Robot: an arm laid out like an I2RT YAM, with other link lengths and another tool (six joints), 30 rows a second.
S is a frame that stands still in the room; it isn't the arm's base.
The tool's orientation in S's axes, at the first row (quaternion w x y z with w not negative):
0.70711 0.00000 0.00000 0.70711
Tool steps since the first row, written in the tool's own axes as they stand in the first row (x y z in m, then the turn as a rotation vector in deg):
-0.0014 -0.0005 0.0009 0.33 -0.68 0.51
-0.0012 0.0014 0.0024 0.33 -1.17 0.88
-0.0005 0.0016 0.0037 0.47 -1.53 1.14
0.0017 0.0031 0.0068 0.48 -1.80 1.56
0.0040 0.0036 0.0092 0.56 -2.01 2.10
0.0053 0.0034 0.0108 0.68 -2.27 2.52
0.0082 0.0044 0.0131 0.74 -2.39 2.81
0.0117 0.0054 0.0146 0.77 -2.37 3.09
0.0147 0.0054 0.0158 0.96 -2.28 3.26
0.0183 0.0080 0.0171 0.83 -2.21 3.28
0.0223 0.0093 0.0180 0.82 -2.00 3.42
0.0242 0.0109 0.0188 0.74 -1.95 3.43
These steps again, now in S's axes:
0.0005 -0.0014 0.0009 0.68 0.33 0.51
-0.0014 -0.0012 0.0024 1.17 0.33 0.88
-0.0016 -0.0005 0.0037 1.53 0.47 1.14
-0.0031 0.0017 0.0068 1.80 0.48 1.56
-0.0036 0.0040 0.0092 2.01 0.56 2.10
-0.0034 0.0053 0.0108 2.27 0.68 2.52
-0.0044 0.0082 0.0131 2.39 0.74 2.81
-0.0054 0.0117 0.0146 2.37 0.77 3.09
-0.0054 0.0147 0.0158 2.28 0.96 3.26
-0.0080 0.0183 0.0171 2.21 0.83 3.28
-0.0093 0.0223 0.0180 2.00 0.82 3.42
-0.0109 0.0242 0.0188 1.95 0.74 3.43

